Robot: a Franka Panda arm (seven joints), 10 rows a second.
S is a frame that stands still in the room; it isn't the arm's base.
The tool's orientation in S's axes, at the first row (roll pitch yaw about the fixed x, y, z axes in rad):
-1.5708 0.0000 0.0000
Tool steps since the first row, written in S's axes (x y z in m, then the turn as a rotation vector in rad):
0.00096 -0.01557 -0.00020 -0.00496 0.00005 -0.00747
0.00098 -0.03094 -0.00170 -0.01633 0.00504 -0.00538
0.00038 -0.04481 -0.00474 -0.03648 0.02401 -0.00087
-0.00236 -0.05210 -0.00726 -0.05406 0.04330 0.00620
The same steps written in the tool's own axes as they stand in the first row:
0.00096 0.00020 -0.01557 -0.00496 0.00747 0.00005
0.00098 0.00170 -0.03094 -0.01633 0.00538 0.00504
0.00038 0.00474 -0.04481 -0.03648 0.00087 0.02401
-0.00236 0.00726 -0.05210 -0.05406 -0.00620 0.04330

